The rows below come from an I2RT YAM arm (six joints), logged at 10 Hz.
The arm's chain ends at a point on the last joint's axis. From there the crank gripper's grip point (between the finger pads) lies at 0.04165 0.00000 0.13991 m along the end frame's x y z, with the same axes.
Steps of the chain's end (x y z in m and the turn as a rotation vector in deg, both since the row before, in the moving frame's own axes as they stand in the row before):
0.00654, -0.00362, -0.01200, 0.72, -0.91, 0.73
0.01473, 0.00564, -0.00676, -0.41, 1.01, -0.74
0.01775, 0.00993, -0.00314, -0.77, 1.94, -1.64
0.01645, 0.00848, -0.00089, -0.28, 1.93, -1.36
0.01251, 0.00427, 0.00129, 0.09, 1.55, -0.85
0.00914, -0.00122, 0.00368, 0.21, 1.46, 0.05
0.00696, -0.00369, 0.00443, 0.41, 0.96, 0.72
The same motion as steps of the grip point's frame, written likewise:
0.00432, -0.00487, -0.01136, 0.72, -0.91, 0.73
0.01719, 0.00608, -0.00752, -0.41, 1.01, -0.74
0.02247, 0.01054, -0.00463, -0.77, 1.94, -1.64
0.02113, 0.00812, -0.00237, -0.28, 1.93, -1.36
0.01627, 0.00341, 0.00011, 0.09, 1.55, -0.85
0.01269, -0.00169, 0.00257, 0.21, 1.46, 0.05
0.00930, -0.00415, 0.00371, 0.41, 0.96, 0.72

